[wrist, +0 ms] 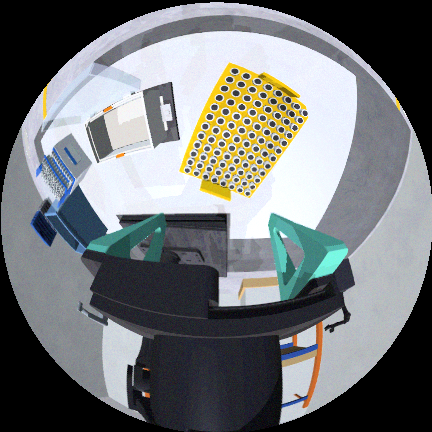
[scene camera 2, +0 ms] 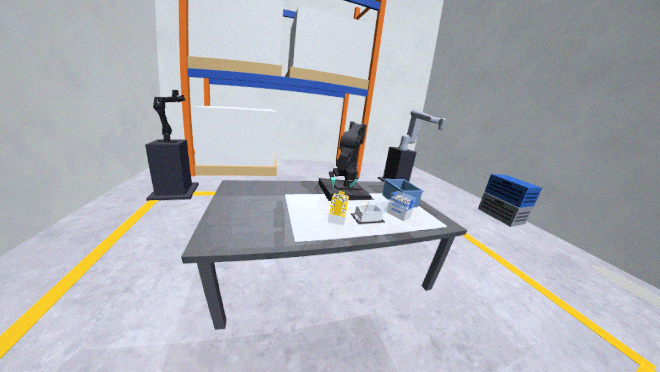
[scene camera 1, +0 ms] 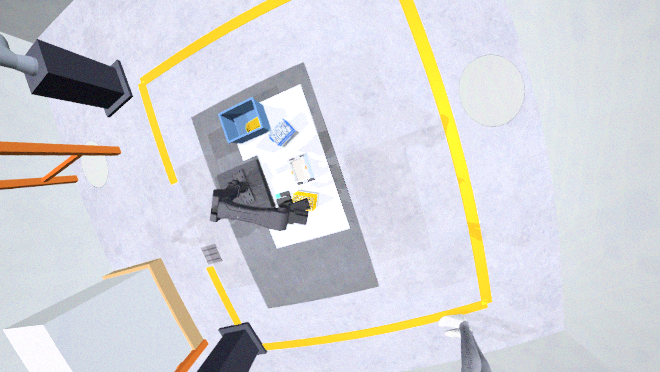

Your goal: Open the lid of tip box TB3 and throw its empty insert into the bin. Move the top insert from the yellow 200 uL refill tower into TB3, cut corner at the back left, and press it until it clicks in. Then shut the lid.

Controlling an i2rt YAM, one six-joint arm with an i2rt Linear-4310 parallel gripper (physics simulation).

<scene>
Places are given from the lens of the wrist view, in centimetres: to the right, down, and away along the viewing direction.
blue-and-white tip box (wrist: 60,169): -31, -10, 14
yellow insert (wrist: 249,119): 2, -7, 9
tip box TB3 (wrist: 143,119): -11, -15, 17
blue bin (wrist: 77,223): -40, 2, 28
The marked spots on the yellow insert and the blue-and-white tip box are 34 cm apart.
</scene>
